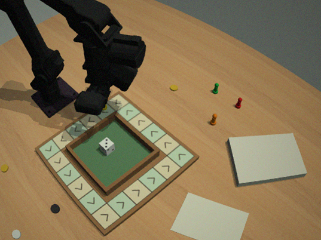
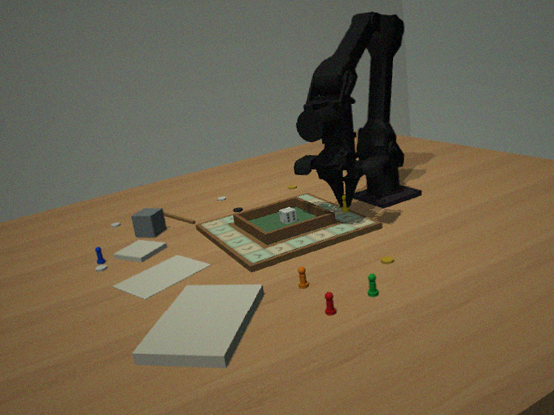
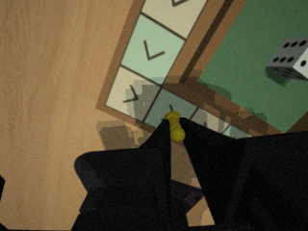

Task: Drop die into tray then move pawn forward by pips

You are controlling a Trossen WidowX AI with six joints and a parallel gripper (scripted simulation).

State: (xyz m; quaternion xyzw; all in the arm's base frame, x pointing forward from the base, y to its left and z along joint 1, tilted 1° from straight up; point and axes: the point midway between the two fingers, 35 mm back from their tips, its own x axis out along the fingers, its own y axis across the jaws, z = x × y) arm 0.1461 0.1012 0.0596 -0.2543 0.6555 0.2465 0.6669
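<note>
The yellow pawn lies 10 mm above my gripper tip. Round my gripper tip: grey die (110 mm ahead, 50 mm to the right, 10 mm below); then orange pawn (180 mm ahead, 210 mm to the left, 20 mm below); then green dice tray (120 mm ahead, 50 mm to the right, 30 mm below).
</note>
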